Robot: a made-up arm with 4 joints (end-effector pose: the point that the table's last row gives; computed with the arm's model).
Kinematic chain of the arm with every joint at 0, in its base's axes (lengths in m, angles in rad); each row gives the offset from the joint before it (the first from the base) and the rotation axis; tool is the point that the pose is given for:
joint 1: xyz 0 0 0.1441 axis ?
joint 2: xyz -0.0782 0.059 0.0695 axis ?
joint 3: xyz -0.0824 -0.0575 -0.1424 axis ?
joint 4: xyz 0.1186 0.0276 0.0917 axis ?
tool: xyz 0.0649 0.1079 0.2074
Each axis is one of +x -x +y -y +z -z.
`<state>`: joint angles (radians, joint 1 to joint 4).
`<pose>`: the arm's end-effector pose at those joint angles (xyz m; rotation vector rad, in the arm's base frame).
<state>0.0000 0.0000 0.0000 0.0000</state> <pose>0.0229 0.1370 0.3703 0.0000 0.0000 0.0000</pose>
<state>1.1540 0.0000 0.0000 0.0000</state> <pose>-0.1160 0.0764 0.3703 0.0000 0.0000 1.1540</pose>
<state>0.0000 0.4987 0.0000 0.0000</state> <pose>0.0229 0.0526 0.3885 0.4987 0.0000 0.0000</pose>
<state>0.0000 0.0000 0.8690 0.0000</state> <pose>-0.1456 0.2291 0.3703 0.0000 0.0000 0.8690</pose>
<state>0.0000 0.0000 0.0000 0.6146</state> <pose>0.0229 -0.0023 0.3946 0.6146 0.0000 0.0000</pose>
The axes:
joint 1: +z
joint 2: +x
joint 3: +z
joint 4: +x

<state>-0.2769 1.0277 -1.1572 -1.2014</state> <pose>0.1624 0.0182 0.0705 -0.0090 1.0673 -0.7608</pose>
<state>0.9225 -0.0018 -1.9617 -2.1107</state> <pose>0.1245 -0.2095 -0.0358 -1.8864 1.0779 -0.6132</pose>
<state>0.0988 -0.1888 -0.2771 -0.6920</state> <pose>0.0632 0.1975 0.2294 -0.8758 0.0279 -0.1848</pose>
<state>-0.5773 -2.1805 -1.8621 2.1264</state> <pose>-0.2876 0.3099 0.3956 -0.4597 -1.4215 0.5647</pose>
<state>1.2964 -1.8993 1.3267 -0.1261</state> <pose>-0.2100 -0.2237 0.0171 -2.4300 -0.0685 1.6641</pose>
